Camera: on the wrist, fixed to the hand. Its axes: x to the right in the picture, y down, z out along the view.
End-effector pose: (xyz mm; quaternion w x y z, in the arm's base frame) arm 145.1 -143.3 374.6 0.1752 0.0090 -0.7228 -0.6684
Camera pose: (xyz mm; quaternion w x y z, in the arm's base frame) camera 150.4 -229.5 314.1 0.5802 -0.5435 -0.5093 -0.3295
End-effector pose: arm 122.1 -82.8 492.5 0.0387 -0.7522 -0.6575 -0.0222
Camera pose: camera 57.8 -79.4 576.0 0.0203 -0.9944 0.0954 0.0413
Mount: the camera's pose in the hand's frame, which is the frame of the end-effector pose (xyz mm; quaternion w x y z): 1.7 -66.6 -81.7 0.6851 0.0018 -0.0361 0.7276
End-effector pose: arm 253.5 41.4 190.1 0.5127 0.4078 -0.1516 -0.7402
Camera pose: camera 273.0 84.3 95.8 0.8836 0.1433 -0.4204 -0.1485
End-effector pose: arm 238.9 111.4 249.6 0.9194 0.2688 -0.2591 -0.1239
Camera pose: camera 278.8 91.0 154.2 0.7102 -0.0072 -0.4065 0.5748
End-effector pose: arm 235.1 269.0 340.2 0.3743 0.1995 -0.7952 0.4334
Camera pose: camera 311.3 301.2 405.6 0.0880 0.4256 0.7026 -0.5635
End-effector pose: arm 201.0 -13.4 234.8 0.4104 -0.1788 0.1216 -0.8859
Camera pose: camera 120.4 33.1 185.2 0.9304 -0.0653 0.1970 -0.3021
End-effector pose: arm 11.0 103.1 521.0 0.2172 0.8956 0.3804 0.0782
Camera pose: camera -55.9 172.3 564.1 0.1040 0.8935 -0.3987 0.1786
